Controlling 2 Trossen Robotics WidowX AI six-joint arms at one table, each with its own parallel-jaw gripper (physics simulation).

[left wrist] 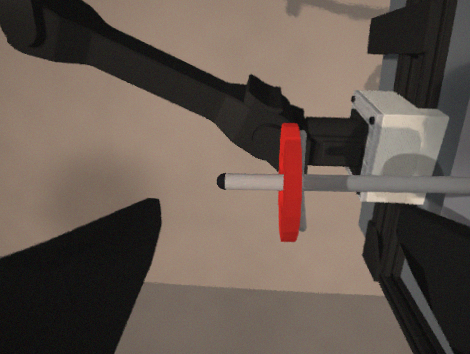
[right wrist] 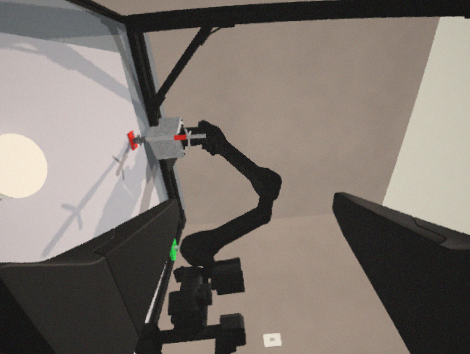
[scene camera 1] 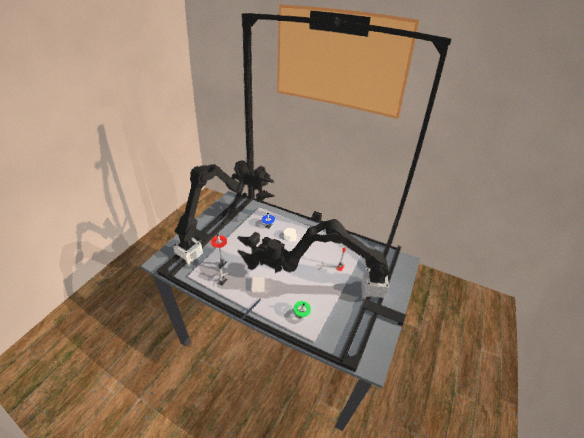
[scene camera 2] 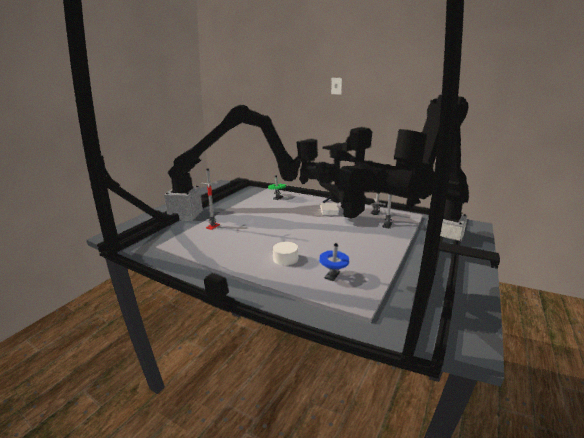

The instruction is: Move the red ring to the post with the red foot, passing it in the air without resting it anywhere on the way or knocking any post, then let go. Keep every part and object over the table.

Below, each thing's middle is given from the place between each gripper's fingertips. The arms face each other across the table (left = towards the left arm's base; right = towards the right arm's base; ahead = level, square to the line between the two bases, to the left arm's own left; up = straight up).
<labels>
I see the red ring (left wrist: 290, 156) 90 mm to the right of my left hand and 10 mm below it.
The red ring is 310 mm ahead of my right hand, 170 mm to the right of it and 110 mm below it.
</labels>
